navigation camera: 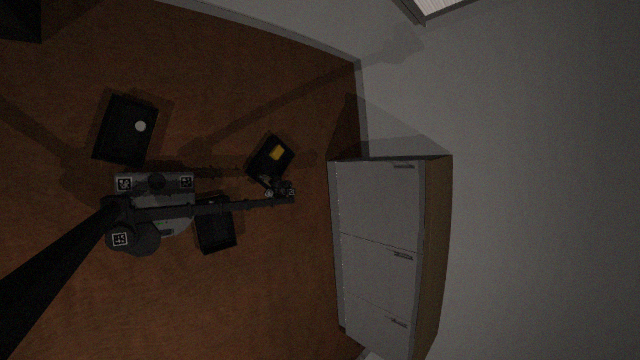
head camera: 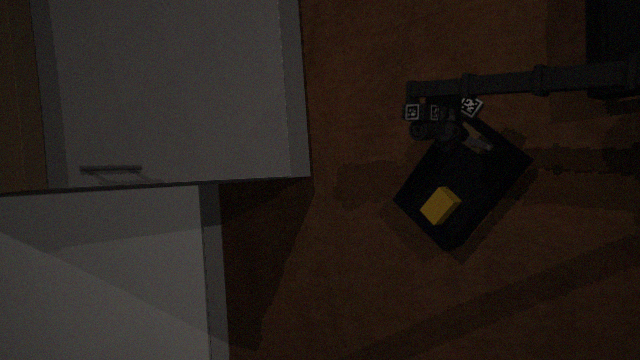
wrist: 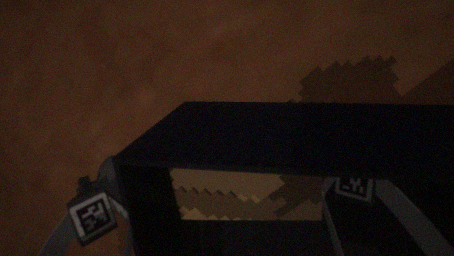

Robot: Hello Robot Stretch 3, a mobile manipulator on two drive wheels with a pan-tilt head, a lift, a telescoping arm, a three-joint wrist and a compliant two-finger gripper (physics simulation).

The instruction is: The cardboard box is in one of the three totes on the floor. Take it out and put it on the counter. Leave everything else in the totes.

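Frame: origin at the robot's base, x right, y back, z down, level; metres.
Seen in the pictures: gripper, fingertip midpoint: (navigation camera: 267,181); robot's base, link origin: (navigation camera: 157,181).
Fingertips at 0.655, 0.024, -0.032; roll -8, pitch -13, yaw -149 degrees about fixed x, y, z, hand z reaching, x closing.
Observation:
Pixels of each thing's top centre, then the offset from my fingertips to it, as dx, dy, dz. Level surfaces: height alone.
- cardboard box, top centre: (wrist: 243,187) (head camera: 468,136) -0.017, -0.010, -0.032
- black tote, top centre: (head camera: 448,182) (navigation camera: 274,162) +0.014, -0.129, -0.069
- counter, surface height: dz -0.878
- yellow block, top centre: (head camera: 436,206) (navigation camera: 278,152) +0.075, -0.202, -0.017
- second tote, top centre: (navigation camera: 125,131) -0.785, -0.256, -0.069
- white round object, top centre: (navigation camera: 140,125) -0.730, -0.301, +0.004
- third tote, top centre: (navigation camera: 216,225) -0.369, +0.230, -0.069
The cardboard box (head camera: 471,131) (navigation camera: 266,178) (wrist: 240,200) is a pale tan block lying inside the black tote (head camera: 487,195) (navigation camera: 257,162) (wrist: 290,135), against one end wall. My gripper (head camera: 469,145) (navigation camera: 270,183) (wrist: 221,162) is open, with its fingers on either side of the box in the wrist view. The left finger is at the tote's corner and overlaps its side wall; the right fingertip is partly hidden by the dark wall. Contact with the box cannot be made out. The counter (head camera: 17,100) (navigation camera: 436,225) has a wooden top above white drawer fronts.
A yellow block (head camera: 439,206) (navigation camera: 277,152) lies in the same tote. A second tote (navigation camera: 112,142) holds a white round object (navigation camera: 140,126). A third tote (navigation camera: 215,230) stands by my base, partly under my arm (head camera: 505,84) (navigation camera: 215,206). A wall stands beyond the counter.

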